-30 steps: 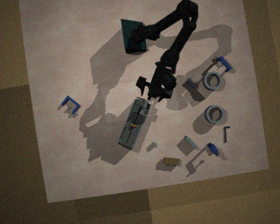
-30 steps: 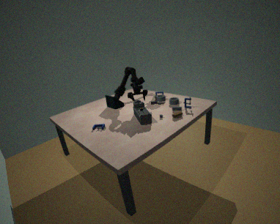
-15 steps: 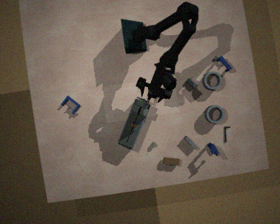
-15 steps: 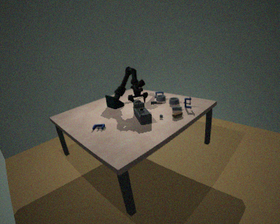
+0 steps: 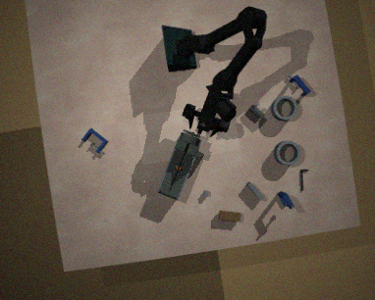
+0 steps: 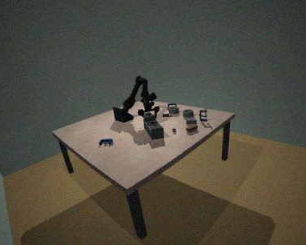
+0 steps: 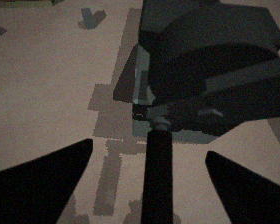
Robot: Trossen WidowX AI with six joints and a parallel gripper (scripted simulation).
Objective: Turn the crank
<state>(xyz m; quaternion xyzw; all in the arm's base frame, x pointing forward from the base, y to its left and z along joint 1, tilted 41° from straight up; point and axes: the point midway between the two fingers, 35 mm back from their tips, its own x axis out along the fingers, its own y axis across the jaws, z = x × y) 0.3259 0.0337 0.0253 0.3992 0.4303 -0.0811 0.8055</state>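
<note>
The dark handle is 2 cm behind my gripper tip, 2 cm above it and 1 cm to the left of it. Also, from my gripper tip: small grey cube: 25 cm ahead, 4 cm below, 1 cm to the right; red pointer: 13 cm ahead, 10 cm to the right, 3 cm above; grey bar: 27 cm ahead, 20 cm to the left, 4 cm below.
</note>
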